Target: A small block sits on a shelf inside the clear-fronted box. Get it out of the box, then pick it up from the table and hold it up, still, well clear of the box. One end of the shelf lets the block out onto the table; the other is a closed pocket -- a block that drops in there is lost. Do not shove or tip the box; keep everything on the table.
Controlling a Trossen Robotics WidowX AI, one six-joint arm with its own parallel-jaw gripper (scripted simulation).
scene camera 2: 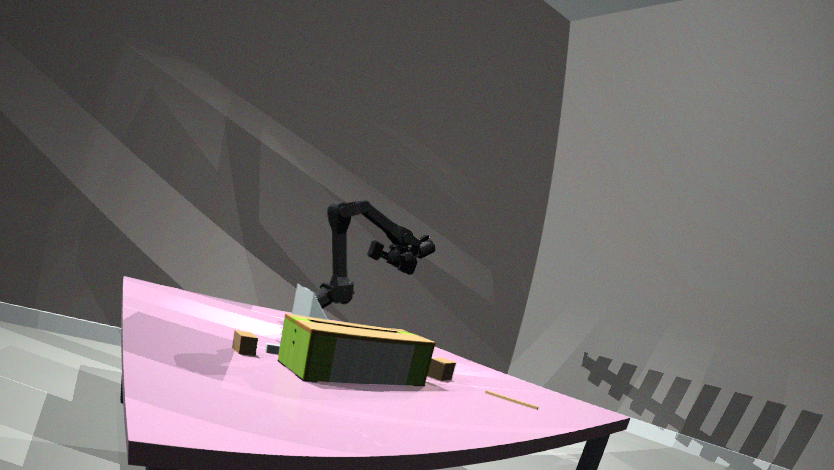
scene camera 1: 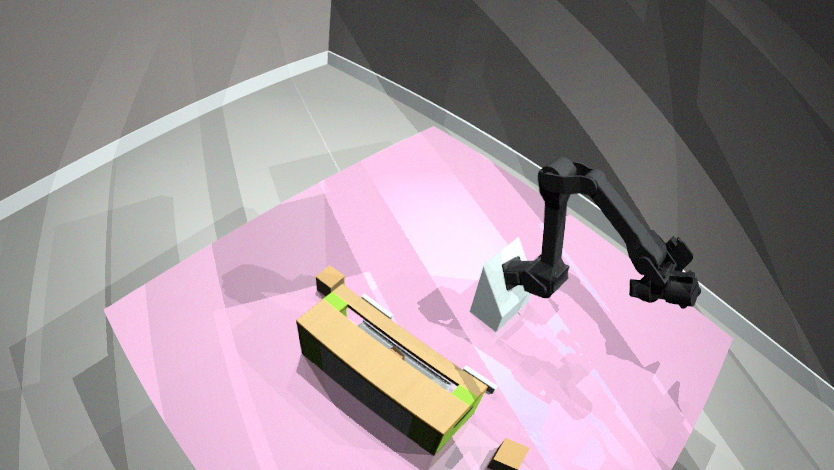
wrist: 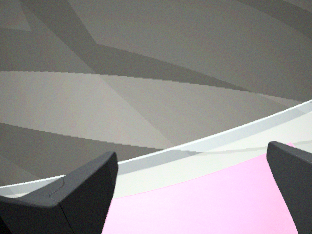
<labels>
box: scene camera 2; scene camera 1; not seen in the wrist view (out of frame)
same spot on box: [scene camera 2: 315, 350] = [scene camera 1: 303, 338]
</labels>
